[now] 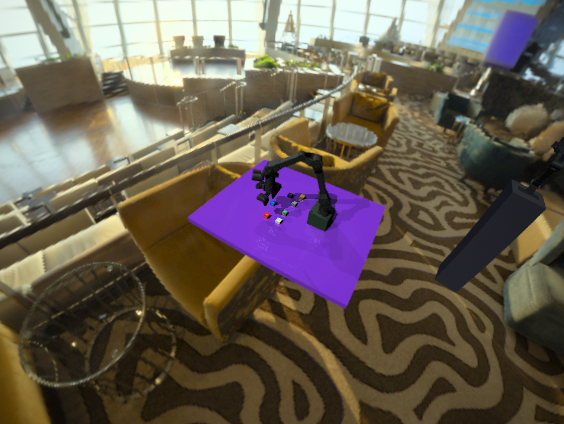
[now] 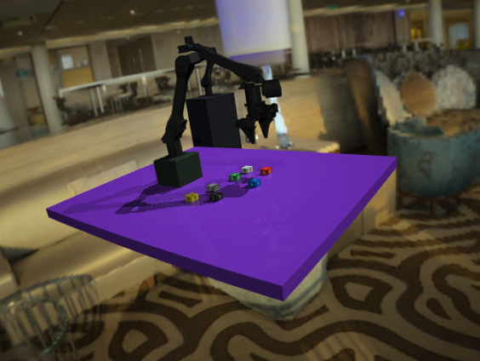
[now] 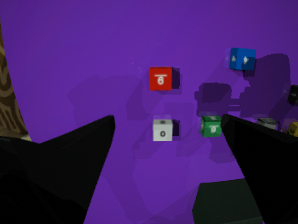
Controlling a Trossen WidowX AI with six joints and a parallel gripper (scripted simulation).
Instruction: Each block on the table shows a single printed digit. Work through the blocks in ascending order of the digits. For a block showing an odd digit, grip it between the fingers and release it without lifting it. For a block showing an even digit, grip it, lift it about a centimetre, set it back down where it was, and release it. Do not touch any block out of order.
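The white block lies 12 cm below my gripper tip, 8 cm behind it and 2 cm to the right of it. The rest, counted from my gripper tip: green block (12 cm below, 10 cm to the right, 5 cm behind); red block (12 cm below, 1 cm ahead); blue block (12 cm to the right, 12 cm below, 7 cm ahead).
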